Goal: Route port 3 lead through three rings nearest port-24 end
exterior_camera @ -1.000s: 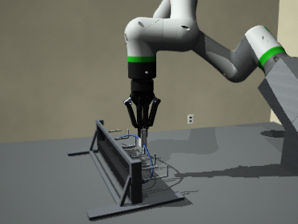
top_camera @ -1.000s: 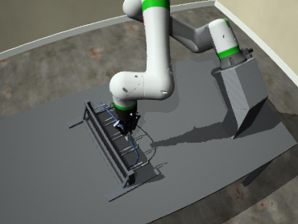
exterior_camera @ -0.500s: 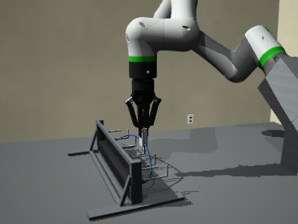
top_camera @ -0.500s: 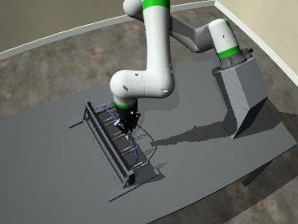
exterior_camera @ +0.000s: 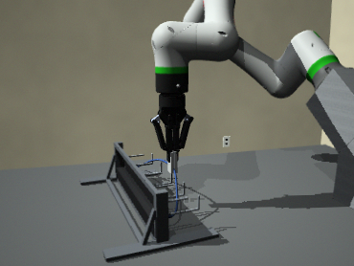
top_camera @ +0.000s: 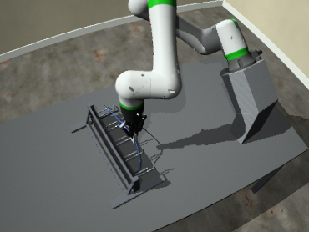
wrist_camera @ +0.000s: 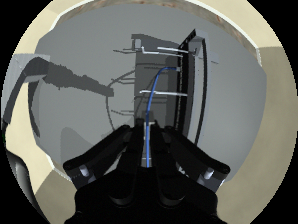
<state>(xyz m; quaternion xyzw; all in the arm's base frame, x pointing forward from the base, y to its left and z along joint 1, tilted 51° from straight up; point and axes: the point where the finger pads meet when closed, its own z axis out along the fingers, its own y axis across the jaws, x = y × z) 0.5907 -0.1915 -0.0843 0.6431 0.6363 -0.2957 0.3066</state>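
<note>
Right now the rack is 100 mm ahead of my hand, 50 mm to the right of it and 80 mm below it.
</note>
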